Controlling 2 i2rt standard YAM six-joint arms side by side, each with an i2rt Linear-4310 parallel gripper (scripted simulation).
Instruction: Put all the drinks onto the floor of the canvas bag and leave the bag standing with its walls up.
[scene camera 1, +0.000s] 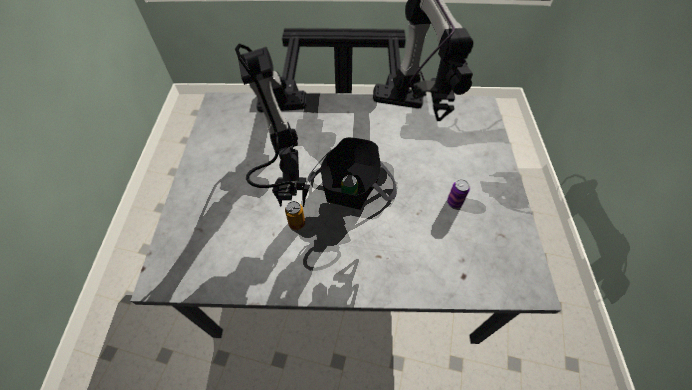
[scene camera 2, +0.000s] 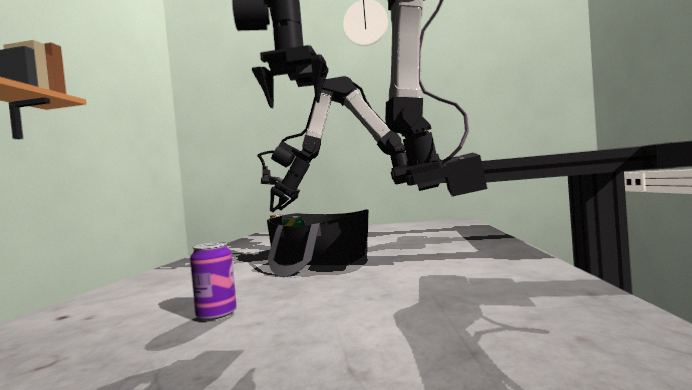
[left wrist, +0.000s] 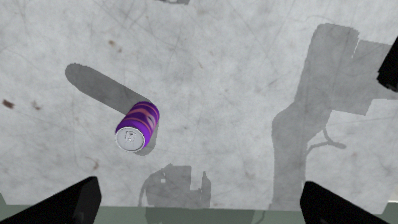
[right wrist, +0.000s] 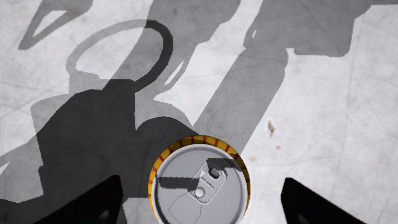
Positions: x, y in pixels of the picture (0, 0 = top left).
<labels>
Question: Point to my left gripper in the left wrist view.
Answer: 200, 188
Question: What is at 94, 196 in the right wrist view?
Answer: My right gripper.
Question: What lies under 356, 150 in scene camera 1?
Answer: A black canvas bag.
</labels>
